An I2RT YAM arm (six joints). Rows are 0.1 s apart.
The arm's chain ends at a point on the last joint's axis. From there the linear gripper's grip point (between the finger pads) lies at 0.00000 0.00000 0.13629 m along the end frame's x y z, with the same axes.
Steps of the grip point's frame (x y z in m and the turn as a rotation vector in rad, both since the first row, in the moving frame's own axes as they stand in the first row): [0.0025, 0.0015, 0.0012, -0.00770, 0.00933, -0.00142]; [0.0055, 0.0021, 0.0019, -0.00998, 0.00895, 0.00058]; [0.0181, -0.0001, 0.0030, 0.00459, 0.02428, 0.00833]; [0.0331, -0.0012, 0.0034, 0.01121, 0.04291, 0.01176]
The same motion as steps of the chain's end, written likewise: [0.0012, 0.0005, 0.0012, -0.00770, 0.00933, -0.00142]; [0.0043, 0.0007, 0.0019, -0.00998, 0.00895, 0.00058]; [0.0148, 0.0005, 0.0030, 0.00459, 0.02428, 0.00833]; [0.0272, 0.0003, 0.0035, 0.01121, 0.04291, 0.01176]
